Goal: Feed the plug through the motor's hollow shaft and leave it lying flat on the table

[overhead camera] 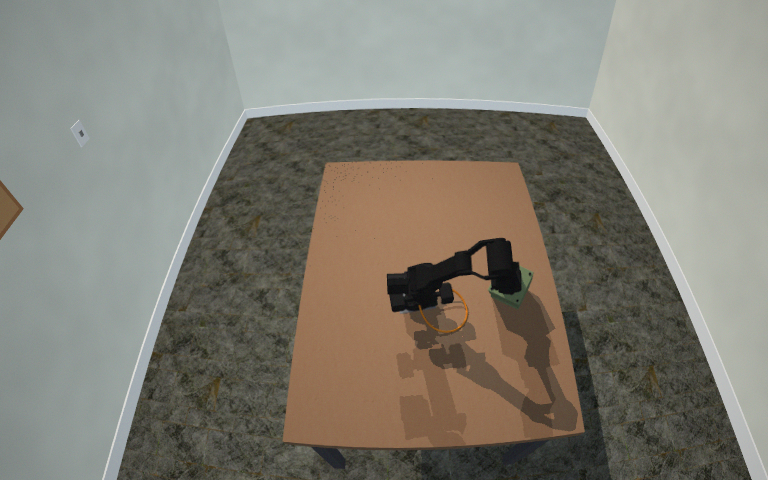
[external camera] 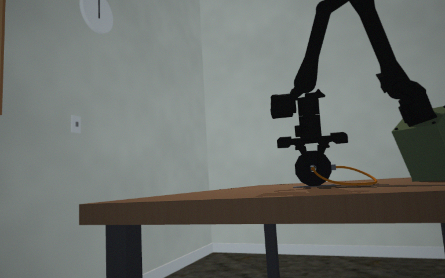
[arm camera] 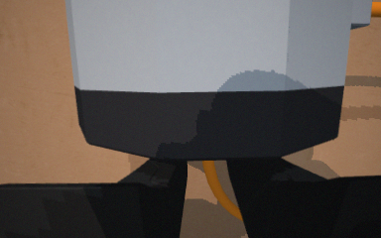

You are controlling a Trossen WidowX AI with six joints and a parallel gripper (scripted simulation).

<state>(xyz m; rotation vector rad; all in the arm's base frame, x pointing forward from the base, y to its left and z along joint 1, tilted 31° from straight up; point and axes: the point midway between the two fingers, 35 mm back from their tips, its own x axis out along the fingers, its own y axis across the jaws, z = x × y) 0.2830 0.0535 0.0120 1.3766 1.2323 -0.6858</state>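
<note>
The orange cable lies 10 mm ahead of my hand, 30 mm to the right of it and 30 mm below it. From my hand the other things lie so: plug (20 mm ahead, 50 mm to the right, 30 mm below); then grey stub (30 mm behind, 80 mm to the right, 30 mm below).
</note>
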